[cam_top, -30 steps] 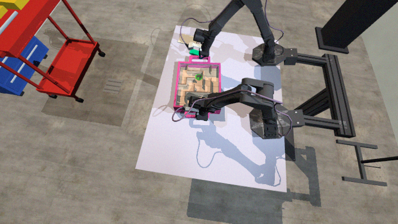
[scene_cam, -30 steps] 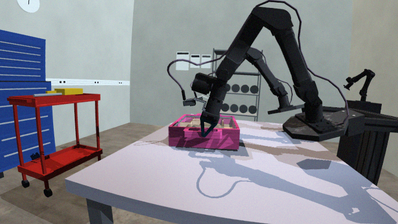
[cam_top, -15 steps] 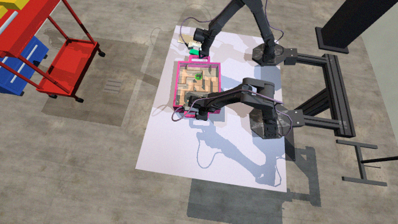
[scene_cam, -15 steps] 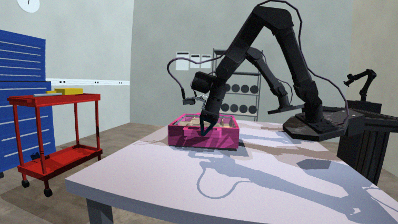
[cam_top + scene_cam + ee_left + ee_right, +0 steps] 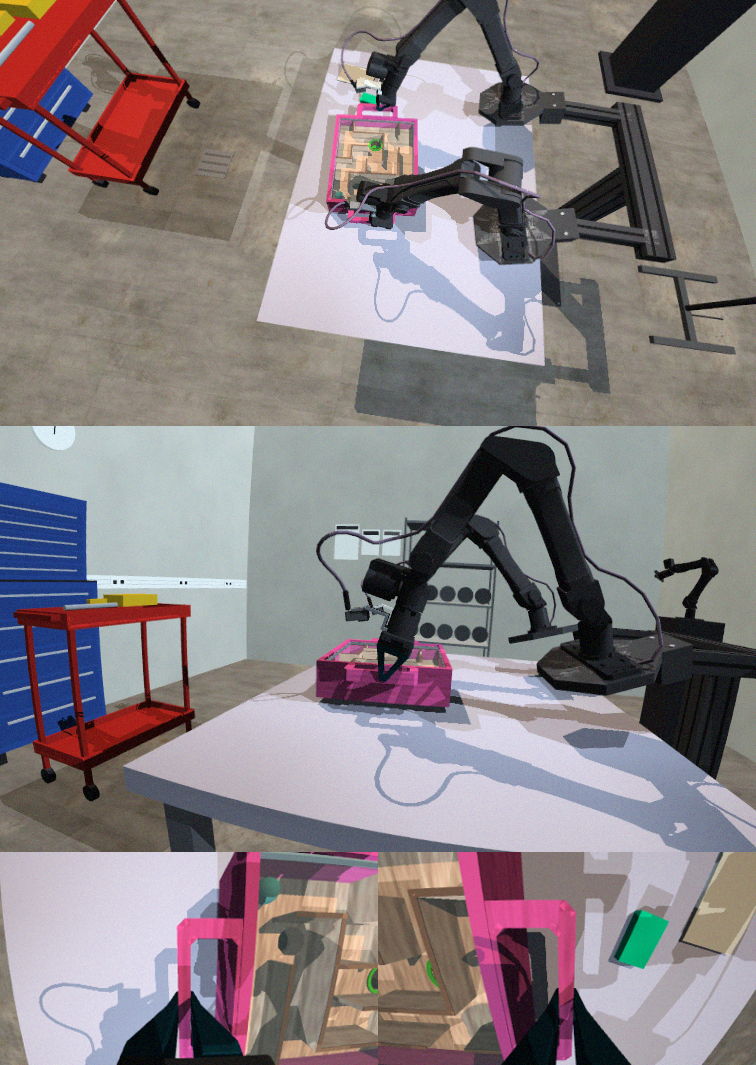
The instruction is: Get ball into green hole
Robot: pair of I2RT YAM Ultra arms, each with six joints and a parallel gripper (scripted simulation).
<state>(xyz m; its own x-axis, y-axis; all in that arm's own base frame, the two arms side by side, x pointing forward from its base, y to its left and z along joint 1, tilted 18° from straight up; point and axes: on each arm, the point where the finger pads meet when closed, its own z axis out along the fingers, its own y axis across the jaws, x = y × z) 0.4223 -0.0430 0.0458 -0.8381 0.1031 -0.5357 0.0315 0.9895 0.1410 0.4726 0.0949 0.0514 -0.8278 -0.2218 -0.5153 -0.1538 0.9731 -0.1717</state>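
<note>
Right now my right hand is 5 cm short of the green block, 10 cm to the left of it and 8 cm above it. The rest, counted from my right hand: beige card: 13 cm ahead, 23 cm to the right, 8 cm below; pink-framed maze board: 2 cm behind, 23 cm to the left, 3 cm below.
</note>
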